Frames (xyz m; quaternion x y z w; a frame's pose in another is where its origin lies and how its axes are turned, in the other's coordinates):
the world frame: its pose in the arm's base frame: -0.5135 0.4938 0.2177 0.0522 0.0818 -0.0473 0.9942
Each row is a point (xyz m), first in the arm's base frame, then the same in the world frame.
Working: the arm's base frame: its pose in the world frame: 0.5830 -0.4571 -0.0776 -0.0522 -0.0818 0.0473 0.9942

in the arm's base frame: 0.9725 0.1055 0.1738
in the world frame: 1.5000 -0.2362 0.2346
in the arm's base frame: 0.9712 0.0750 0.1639
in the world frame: 1.5030 -0.2675 0.2281
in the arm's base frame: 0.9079 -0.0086 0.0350
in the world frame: 1.4696 -0.3692 0.1009
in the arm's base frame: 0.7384 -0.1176 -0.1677
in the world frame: 1.3464 -0.5139 -0.1125
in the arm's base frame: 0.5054 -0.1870 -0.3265
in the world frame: 1.1501 -0.6218 -0.2973
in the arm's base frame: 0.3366 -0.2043 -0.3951
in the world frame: 0.9973 -0.6628 -0.3893
